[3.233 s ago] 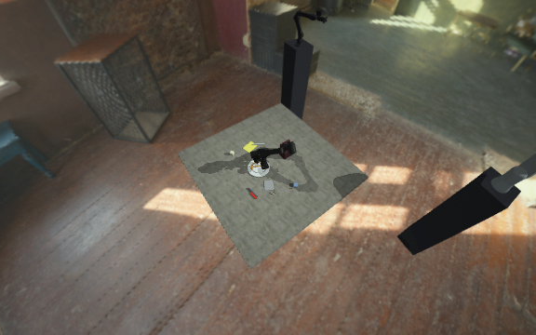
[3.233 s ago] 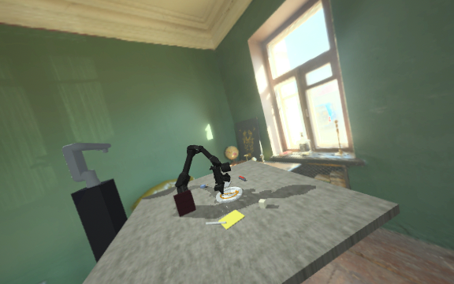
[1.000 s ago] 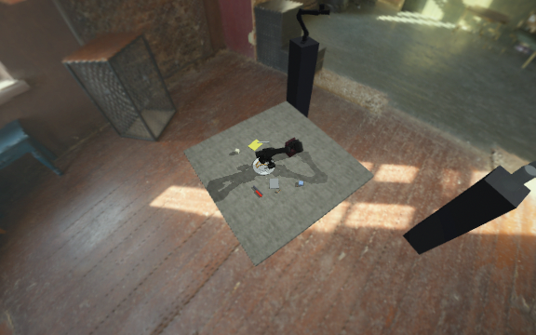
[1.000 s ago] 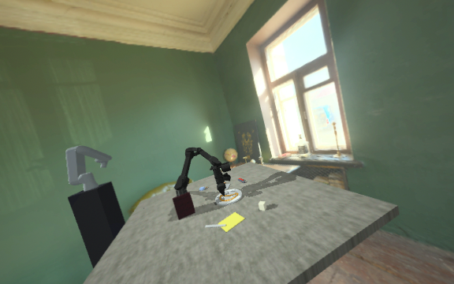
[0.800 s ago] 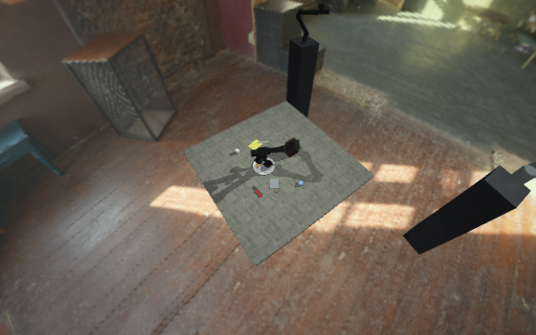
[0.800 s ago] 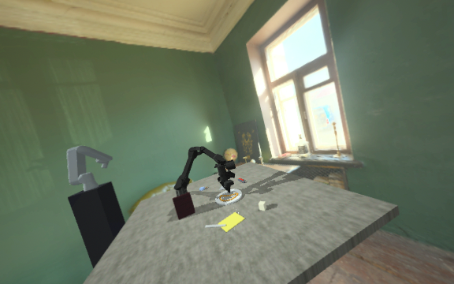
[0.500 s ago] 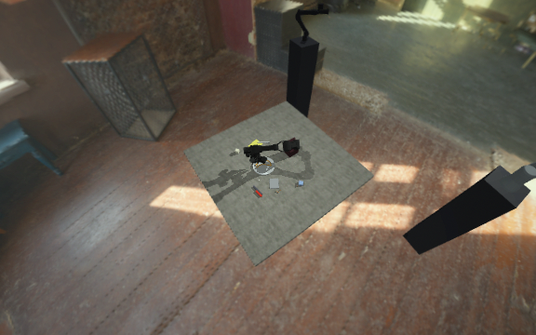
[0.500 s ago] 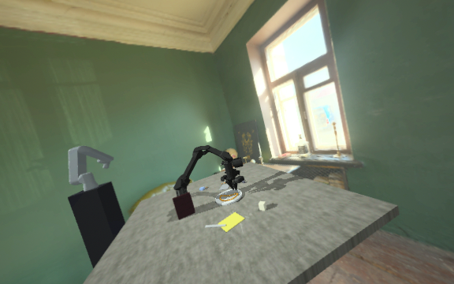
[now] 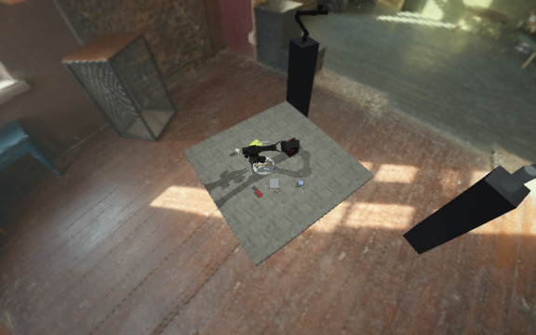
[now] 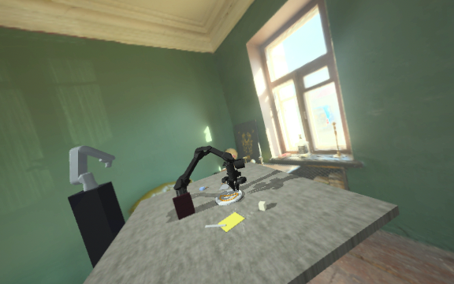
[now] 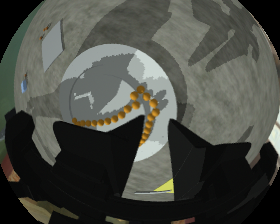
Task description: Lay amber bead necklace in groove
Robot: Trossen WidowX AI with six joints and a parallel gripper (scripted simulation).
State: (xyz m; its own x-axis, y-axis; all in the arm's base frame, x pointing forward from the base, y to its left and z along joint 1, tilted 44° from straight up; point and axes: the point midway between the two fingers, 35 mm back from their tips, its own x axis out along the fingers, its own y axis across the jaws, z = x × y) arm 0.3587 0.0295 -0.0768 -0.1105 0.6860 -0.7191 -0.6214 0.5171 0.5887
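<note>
Now: the board 60 mm behind my gripper tip, 40 mm to the left of it and 40 mm below it. Also, from my gripper tip: grey square (250 mm to the left, 50 mm behind, 40 mm below); then small white cube (230 mm to the right, 80 mm ahead, 30 mm below); then yellow card (230 mm to the right, 110 mm behind, 40 mm below).
</note>
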